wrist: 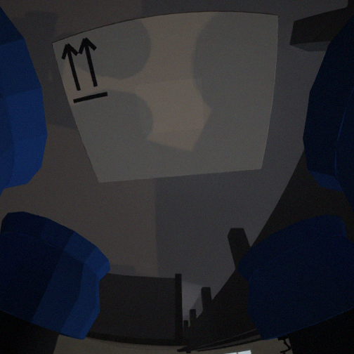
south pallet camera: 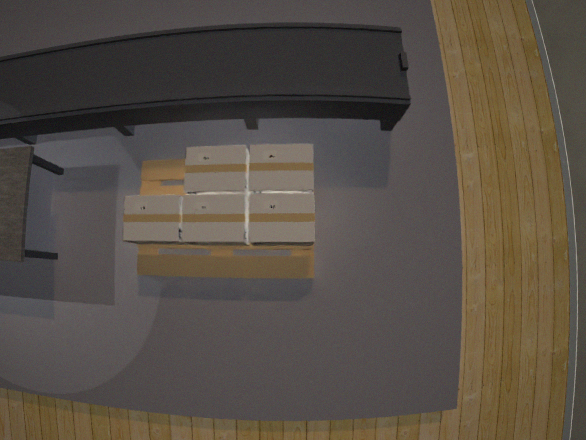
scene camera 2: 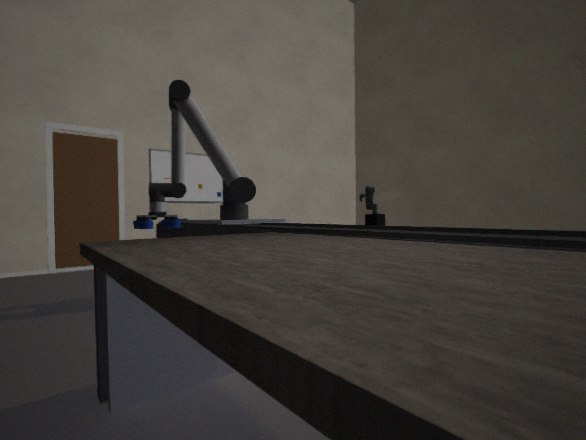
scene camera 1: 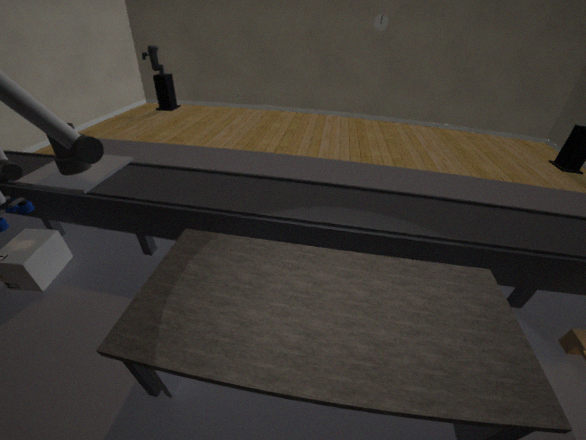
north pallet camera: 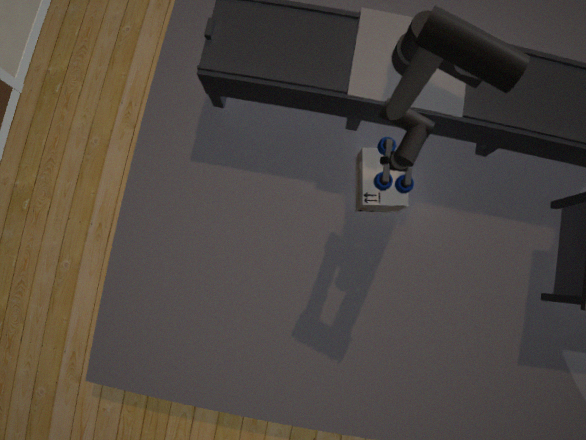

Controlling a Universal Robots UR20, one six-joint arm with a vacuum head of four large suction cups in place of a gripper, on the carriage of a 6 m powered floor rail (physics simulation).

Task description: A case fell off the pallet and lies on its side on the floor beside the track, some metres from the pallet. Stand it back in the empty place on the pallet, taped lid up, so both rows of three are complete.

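Where they show: end effector, tool point: (scene camera 2: 157,227) (scene camera 1: 7,218); arm's base, origin of the base link: (scene camera 2: 234,219) (scene camera 1: 76,168).
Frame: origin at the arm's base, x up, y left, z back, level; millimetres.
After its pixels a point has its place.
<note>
The fallen white case (scene camera 1: 37,260) {x -349, y 153, z -728 mm} (north pallet camera: 371,172) {x -288, y -97, z -660 mm} (wrist: 175,100) lies on its side on the floor beside the track. Its double arrows point left in the north pallet camera. My vacuum gripper (scene camera 1: 11,212) (scene camera 2: 157,221) {x -51, y -4, z -660 mm} (north pallet camera: 395,165) {x -51, y -4, z -660 mm} is open and holds nothing. Its blue cups hang above the case with a gap; in the north pallet camera one cup is hidden by the wrist. The wooden pallet (south pallet camera: 225,267) {x -426, y 4460, z -1283 mm} carries upright cases with taped lids: a full row of three, and a row of two (south pallet camera: 216,182) {x -130, y 4446, z -790 mm} (south pallet camera: 281,181) {x -129, y 4830, z -789 mm} nearer the track. Bare pallet wood shows at that row's left end.
The rail track (scene camera 1: 350,200) (north pallet camera: 280,50) (south pallet camera: 250,65) runs behind the case and the pallet, with the arm's carriage plate (north pallet camera: 372,55) {x -1, y -238, z -18 mm} on it. A table (scene camera 1: 325,310) {x -40, y 2159, z -919 mm} (scene camera 2: 325,280) {x -40, y 2273, z -1123 mm} (south pallet camera: 12,200) {x -40, y 2965, z -885 mm} stands between case and pallet, beside the track.
</note>
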